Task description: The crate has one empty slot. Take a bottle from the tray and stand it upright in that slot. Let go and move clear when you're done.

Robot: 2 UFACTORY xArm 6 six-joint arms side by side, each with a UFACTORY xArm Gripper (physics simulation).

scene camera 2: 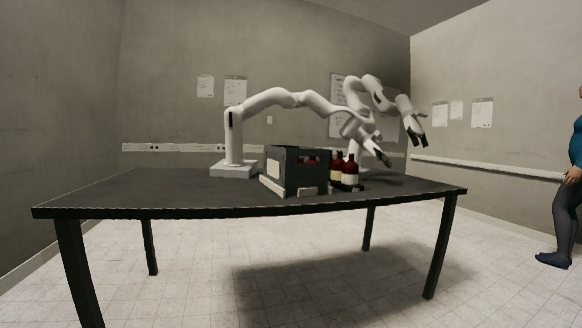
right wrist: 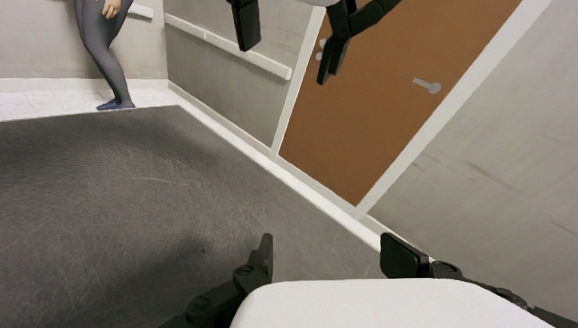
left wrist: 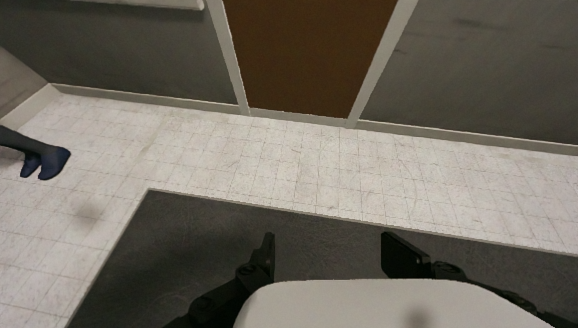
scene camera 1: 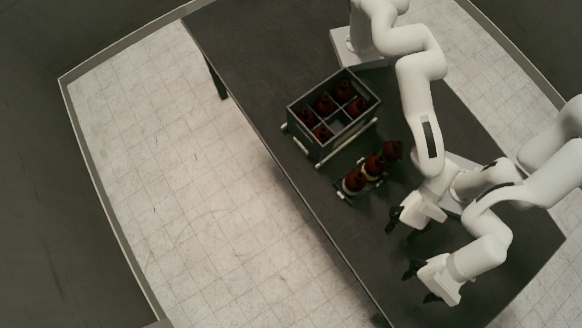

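Seen in the pictures: left gripper, fingertip midpoint: (scene camera 2: 421, 146) (right wrist: 286, 61) (left wrist: 327, 250) (scene camera 1: 414, 288); right gripper, fingertip midpoint: (scene camera 2: 389, 164) (right wrist: 326, 251) (scene camera 1: 397, 237); left arm's base at its link origin: (scene camera 1: 463, 186); right arm's base at its link origin: (scene camera 2: 234, 164) (scene camera 1: 360, 42).
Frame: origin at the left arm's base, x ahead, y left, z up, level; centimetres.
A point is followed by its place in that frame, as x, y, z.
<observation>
The dark grey crate (scene camera 1: 303, 133) {32.2, -53.6, 6.2} (scene camera 2: 305, 178) {32.3, -54.4, 0.8} stands on the table and holds several upright dark red bottles. Its empty slot (scene camera 1: 336, 123) {16.3, -51.3, -4.8} is in the lower-right row in scene camera 1, between two bottles. The small tray (scene camera 1: 349, 198) (scene camera 2: 356, 188) beside it bears a white-labelled bottle (scene camera 1: 354, 181) {31.7, -30.1, 6.8} (scene camera 2: 350, 169) {32.8, -32.5, 3.7} and a cream-labelled bottle (scene camera 1: 374, 166) {23.0, -29.0, 6.6} (scene camera 2: 336, 167) {23.0, -32.2, 3.1}. Another bottle (scene camera 1: 392, 150) {14.0, -28.5, 6.7} stands at its upper-right end; its base is unclear. My right gripper (scene camera 1: 398, 236) {34.3, -7.3, 5.7} (scene camera 2: 386, 162) {34.3, -7.3, 5.7} (right wrist: 326, 251) {34.3, -7.3, 5.7} is open and empty above the table. My left gripper (scene camera 1: 415, 289) {44.3, 4.8, 15.7} (scene camera 2: 422, 144) {44.3, 4.8, 15.7} (left wrist: 327, 250) {44.3, 4.8, 15.7} (right wrist: 286, 61) {44.3, 4.8, 15.7} is open and empty, higher up.
Both grippers are past the tray, toward the table's (scene camera 1: 360, 240) {41.3, -14.0, -5.6} (scene camera 2: 165, 192) {17.0, -104.2, -5.6} lower-right end in scene camera 1. The arms are close together there. The right arm's base (scene camera 1: 345, 47) {-11.1, -72.8, -1.0} (scene camera 2: 232, 170) {-7.5, -73.3, -1.9} is beyond the crate. A person (scene camera 2: 575, 150) (right wrist: 107, 55) stands away from the table.
</observation>
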